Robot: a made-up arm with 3 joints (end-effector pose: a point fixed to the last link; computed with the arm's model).
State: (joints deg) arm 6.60 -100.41 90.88
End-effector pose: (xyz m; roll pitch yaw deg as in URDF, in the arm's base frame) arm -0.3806 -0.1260 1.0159 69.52 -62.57 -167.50
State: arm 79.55 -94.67 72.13
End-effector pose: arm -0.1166 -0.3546 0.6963 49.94 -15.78 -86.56
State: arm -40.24 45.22 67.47
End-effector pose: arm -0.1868 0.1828 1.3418 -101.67 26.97 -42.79
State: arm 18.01 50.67 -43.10
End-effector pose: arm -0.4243 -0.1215 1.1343 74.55 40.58 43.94
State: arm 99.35 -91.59 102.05
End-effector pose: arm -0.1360 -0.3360 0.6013 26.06 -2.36 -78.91
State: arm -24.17 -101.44 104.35
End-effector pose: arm -0.3872 0.0986 1.0288 106.53 -54.86 129.33
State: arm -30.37 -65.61 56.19
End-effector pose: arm -0.3427 0.0670 1.1630 -117.95 -66.05 32.12
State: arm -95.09 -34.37 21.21
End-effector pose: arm -0.0984 0.3542 0.9678 -114.36 -33.06 -9.91
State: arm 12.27 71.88 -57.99
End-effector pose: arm -0.4290 -0.0492 1.2396 110.81 55.89 64.24
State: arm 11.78 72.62 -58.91
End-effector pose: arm -0.4280 -0.0425 1.2443 112.72 56.44 64.99
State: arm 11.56 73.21 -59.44
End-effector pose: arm -0.4272 -0.0393 1.2475 114.11 56.77 65.74
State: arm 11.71 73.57 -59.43
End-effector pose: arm -0.4269 -0.0410 1.2484 114.72 56.82 66.44
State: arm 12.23 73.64 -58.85
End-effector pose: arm -0.4272 -0.0476 1.2468 114.40 56.56 66.96
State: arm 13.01 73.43 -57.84
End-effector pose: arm -0.4278 -0.0577 1.2430 113.27 56.05 67.24
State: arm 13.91 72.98 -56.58
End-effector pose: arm -0.4285 -0.0694 1.2377 111.55 55.39 67.23
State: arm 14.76 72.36 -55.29
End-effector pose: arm -0.4291 -0.0805 1.2317 109.54 54.70 66.91
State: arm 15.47 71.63 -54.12
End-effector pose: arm -0.4295 -0.0898 1.2258 107.48 54.03 66.34
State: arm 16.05 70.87 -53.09
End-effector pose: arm -0.4298 -0.0973 1.2202 105.50 53.41 65.65
